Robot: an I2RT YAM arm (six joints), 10 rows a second.
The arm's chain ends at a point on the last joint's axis. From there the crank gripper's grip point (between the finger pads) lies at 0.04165 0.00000 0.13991 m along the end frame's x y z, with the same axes.
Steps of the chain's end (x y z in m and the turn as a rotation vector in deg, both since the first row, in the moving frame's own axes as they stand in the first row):
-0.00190 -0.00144 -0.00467 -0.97 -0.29 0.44
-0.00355 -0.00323 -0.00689 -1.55 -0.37 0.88
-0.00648 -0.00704 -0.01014 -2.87 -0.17 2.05
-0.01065 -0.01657 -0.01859 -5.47 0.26 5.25
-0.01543 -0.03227 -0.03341 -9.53 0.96 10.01
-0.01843 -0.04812 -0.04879 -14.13 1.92 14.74
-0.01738 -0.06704 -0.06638 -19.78 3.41 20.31
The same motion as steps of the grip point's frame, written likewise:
-0.00262 0.00125 -0.00448 -0.97 -0.29 0.44
-0.00449 0.00119 -0.00668 -1.55 -0.37 0.88
-0.00705 0.00145 -0.01023 -2.87 -0.17 2.05
-0.01080 0.00057 -0.01960 -5.47 0.26 5.25
-0.01577 -0.00187 -0.03665 -9.53 0.96 10.01
-0.01962 -0.00343 -0.05575 -14.13 1.92 14.74
-0.02041 -0.00553 -0.07966 -19.78 3.41 20.31

